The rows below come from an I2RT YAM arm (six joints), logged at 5 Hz.
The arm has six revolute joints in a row. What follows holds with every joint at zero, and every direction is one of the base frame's.
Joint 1 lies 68 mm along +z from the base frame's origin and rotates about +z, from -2.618 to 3.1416 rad.
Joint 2 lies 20 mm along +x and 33.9 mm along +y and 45.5 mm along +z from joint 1 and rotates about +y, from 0 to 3.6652 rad.
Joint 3 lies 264 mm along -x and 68.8 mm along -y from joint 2 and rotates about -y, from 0 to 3.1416 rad.
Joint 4 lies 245 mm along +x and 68.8 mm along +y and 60 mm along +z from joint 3 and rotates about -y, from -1.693 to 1.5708 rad.
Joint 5 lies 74 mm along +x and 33.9 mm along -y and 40.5 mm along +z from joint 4 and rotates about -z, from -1.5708 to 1.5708 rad.
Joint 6 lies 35.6 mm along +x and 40.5 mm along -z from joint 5 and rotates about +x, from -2.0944 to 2.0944 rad.
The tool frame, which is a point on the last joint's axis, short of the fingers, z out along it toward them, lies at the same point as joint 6; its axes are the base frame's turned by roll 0, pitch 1.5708 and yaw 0 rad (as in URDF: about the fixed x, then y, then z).
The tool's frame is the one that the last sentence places.
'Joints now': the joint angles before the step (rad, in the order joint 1, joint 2, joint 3, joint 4, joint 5, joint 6). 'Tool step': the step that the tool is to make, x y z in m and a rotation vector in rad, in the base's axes. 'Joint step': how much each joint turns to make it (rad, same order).
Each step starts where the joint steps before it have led.
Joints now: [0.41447 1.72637 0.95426 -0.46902 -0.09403 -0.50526]
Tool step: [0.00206 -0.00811 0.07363 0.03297 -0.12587 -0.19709]
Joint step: [-0.01639 -0.15985 0.11900 -0.14190 0.08812 0.15908]
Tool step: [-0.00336 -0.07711 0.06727 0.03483 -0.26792 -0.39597]
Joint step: [-0.22891 -0.21284 0.01719 0.02937 0.12855 0.11595]
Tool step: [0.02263 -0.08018 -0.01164 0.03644 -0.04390 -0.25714]
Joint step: [-0.27618 0.07245 -0.00001 0.11633 -0.03853 0.00992]
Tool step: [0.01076 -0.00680 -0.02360 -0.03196 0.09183 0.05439]
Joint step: [-0.01944 0.07936 -0.00001 -0.00188 -0.01754 -0.08353]
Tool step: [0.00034 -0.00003 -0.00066 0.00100 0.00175 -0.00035]
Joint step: [0.00000 0.00229 0.00001 0.00036 -0.00037 0.00076]
